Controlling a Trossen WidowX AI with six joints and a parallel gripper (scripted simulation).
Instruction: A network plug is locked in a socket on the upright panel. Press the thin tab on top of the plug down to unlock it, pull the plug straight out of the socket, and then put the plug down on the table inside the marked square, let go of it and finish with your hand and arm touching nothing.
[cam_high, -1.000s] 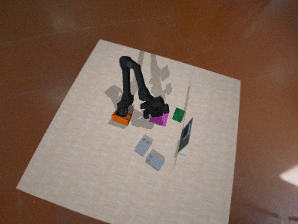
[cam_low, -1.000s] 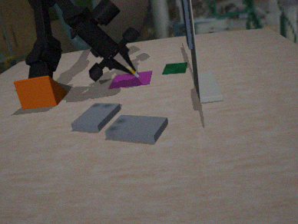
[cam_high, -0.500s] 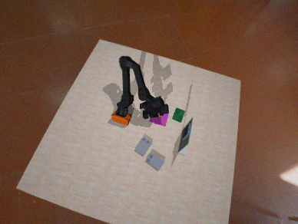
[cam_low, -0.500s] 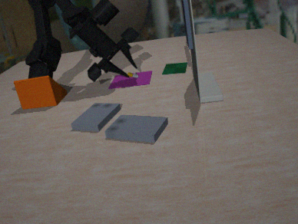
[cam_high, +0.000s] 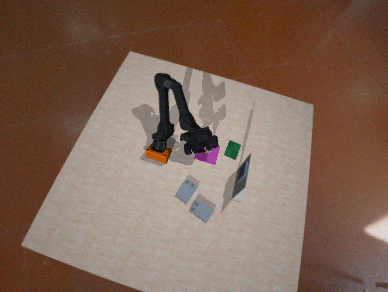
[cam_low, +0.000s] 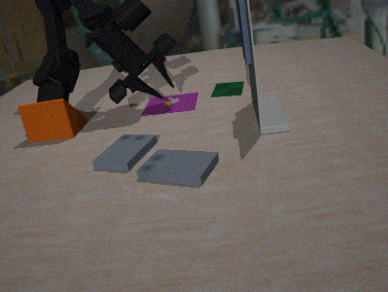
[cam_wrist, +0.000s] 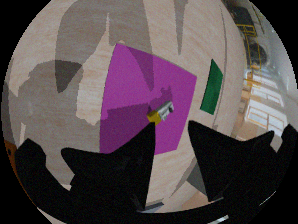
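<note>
The plug is 1 cm ahead of my gripper tip, 1 cm to the left of it and 2 cm below it. Round my gripper tip: purple square (3 cm below); panel (20 cm ahead, 12 cm to the right, 8 cm above).
</note>
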